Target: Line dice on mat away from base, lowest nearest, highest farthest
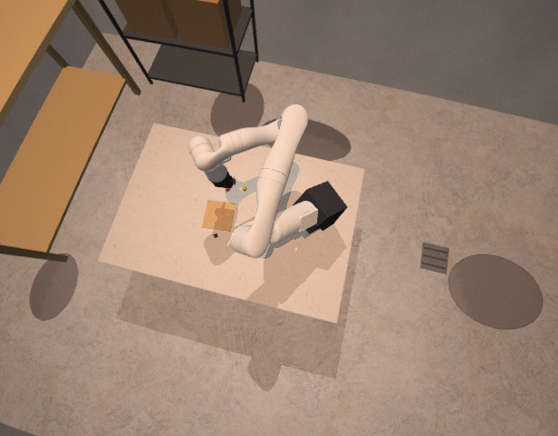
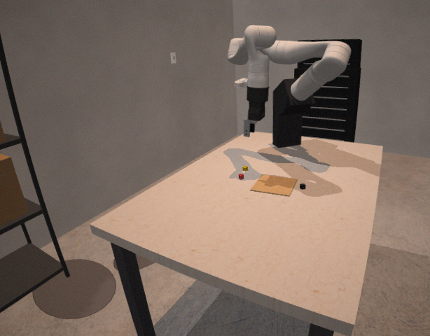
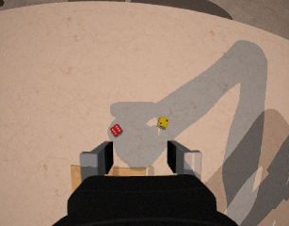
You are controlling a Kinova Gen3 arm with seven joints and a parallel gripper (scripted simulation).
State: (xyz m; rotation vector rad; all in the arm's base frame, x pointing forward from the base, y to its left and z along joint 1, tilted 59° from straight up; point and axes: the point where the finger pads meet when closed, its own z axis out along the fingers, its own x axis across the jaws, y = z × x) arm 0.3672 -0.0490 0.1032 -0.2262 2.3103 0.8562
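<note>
Right now my hand is 18 cm above the yellow die, 5 cm to the left of it and 2 cm past it. Also, from my hand: tan mat: 18 cm below, 13 cm to the left; black die: 21 cm to the left, 18 cm below, 5 cm behind; red die: 18 cm below, 4 cm ahead.
</note>
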